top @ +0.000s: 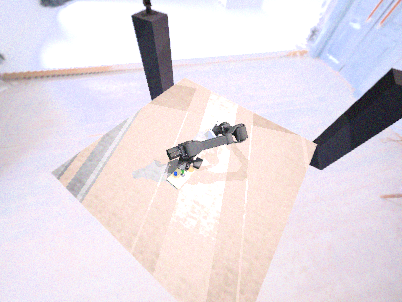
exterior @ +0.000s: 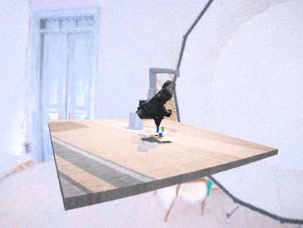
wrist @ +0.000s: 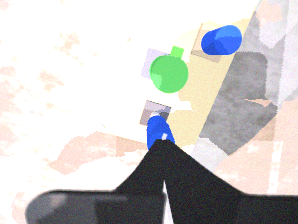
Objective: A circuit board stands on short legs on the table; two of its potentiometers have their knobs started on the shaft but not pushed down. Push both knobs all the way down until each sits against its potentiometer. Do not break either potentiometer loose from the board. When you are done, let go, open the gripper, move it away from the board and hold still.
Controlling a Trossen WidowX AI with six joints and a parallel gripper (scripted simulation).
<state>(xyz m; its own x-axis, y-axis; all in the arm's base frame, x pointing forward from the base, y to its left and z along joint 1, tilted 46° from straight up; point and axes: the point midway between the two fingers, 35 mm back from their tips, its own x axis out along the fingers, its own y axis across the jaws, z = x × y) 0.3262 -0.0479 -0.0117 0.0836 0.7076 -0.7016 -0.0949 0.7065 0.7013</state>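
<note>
Right now my gripper tip is 50 mm short of the green knob and 10 mm to the right of it. Round my gripper tip: blue knob (10 mm below).
</note>
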